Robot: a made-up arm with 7 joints.
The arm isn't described. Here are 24 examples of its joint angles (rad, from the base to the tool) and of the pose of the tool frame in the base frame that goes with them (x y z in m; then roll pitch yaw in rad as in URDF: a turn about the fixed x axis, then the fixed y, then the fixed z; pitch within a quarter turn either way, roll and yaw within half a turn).
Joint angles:
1: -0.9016 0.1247 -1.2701 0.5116 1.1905 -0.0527 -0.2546
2: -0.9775 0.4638 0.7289 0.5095 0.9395 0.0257 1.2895
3: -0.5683 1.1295 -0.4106 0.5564 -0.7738 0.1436 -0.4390
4: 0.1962 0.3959 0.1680 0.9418 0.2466 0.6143 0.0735
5: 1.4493 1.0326 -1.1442 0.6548 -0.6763 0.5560 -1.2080
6: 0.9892 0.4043 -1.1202 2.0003 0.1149 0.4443 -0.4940
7: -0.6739 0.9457 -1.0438 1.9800 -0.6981 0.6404 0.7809
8: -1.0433 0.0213 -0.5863 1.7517 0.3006 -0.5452 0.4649
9: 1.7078 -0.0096 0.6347 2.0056 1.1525 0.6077 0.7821
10: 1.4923 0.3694 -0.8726 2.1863 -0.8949 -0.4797 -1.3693
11: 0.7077 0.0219 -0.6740 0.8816 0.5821 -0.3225 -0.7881
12: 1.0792 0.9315 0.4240 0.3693 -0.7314 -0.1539 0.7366
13: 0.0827 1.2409 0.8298 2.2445 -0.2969 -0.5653 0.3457
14: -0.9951 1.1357 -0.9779 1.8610 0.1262 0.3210 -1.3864
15: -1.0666 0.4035 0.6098 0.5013 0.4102 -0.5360 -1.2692
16: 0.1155 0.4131 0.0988 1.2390 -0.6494 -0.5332 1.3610
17: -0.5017 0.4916 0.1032 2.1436 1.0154 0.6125 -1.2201
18: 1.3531 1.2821 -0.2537 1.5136 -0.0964 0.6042 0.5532
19: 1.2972 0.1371 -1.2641 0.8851 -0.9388 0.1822 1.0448
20: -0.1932 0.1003 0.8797 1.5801 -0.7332 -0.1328 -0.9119
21: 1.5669 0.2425 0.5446 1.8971 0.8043 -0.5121 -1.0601
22: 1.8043 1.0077 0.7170 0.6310 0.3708 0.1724 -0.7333
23: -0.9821 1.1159 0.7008 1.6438 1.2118 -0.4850 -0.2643
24: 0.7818 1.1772 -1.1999 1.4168 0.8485 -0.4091 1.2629
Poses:
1: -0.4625 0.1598 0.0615 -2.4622 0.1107 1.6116
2: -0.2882 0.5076 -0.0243 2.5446 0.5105 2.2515
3: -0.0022 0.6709 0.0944 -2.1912 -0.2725 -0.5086
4: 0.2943 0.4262 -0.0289 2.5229 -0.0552 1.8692
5: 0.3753 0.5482 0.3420 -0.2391 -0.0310 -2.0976
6: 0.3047 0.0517 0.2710 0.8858 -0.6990 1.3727
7: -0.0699 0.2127 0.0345 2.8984 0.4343 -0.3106
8: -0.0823 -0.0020 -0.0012 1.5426 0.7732 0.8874
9: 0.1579 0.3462 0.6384 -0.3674 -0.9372 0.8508
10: 0.2197 0.0926 0.5127 -1.2913 0.0647 1.2934
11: 0.4296 0.0764 0.0196 1.5192 0.2608 1.8941
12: 0.3016 0.7166 0.2643 1.9501 -0.6642 1.6728
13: 0.1926 0.3853 0.5889 -1.2179 -0.6633 -2.7107
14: -0.1655 0.3302 0.1000 2.9087 -0.8710 0.6460
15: -0.3830 0.4604 0.0543 0.5545 -0.9153 -1.8480
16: 0.3568 0.4136 0.0135 2.5903 -0.3007 -0.1296
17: 0.1655 0.2912 0.1214 2.2832 -0.2508 2.3306
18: 0.2382 0.5119 0.5799 1.0135 -0.8479 2.4119
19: 0.5353 0.0719 0.2524 -2.4835 -0.5614 -0.8599
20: 0.1141 0.5110 0.0625 0.7211 -0.4828 -2.7927
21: 0.2292 0.3967 0.6385 -1.4933 0.4756 -0.0291
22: 0.1952 0.7028 0.4785 2.5572 1.2406 -2.2300
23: 0.2174 0.5594 0.1373 1.3739 -0.0228 2.0371
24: 0.3402 0.4061 0.0543 2.0078 -0.0950 -0.1412
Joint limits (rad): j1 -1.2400..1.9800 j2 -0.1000..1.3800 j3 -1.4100..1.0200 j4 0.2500..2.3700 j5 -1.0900..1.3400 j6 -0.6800..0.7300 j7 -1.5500..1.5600
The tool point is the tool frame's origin. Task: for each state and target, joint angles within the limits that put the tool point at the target. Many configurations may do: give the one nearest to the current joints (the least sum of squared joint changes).
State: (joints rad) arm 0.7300 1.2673 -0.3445 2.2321 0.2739 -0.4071 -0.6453
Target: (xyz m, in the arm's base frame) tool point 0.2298 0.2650 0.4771
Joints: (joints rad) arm 1.0359 1.1189 -0.4109 2.3700 -0.1146 0.0111 -0.6957
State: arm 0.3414 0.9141 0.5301 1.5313 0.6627 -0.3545 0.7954
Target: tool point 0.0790 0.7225 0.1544
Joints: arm -0.5486 0.8394 1.0200 1.0585 0.3651 -0.1776 0.5798
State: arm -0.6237 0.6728 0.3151 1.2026 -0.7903 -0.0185 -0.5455
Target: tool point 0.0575 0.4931 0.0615
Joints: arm -0.8906 0.5778 0.3551 1.5447 -0.8760 0.1156 -0.6443
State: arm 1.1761 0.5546 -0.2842 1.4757 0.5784 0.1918 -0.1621
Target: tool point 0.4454 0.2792 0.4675
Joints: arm 1.2148 0.5082 -0.3027 1.5221 0.5831 0.1913 -0.1587
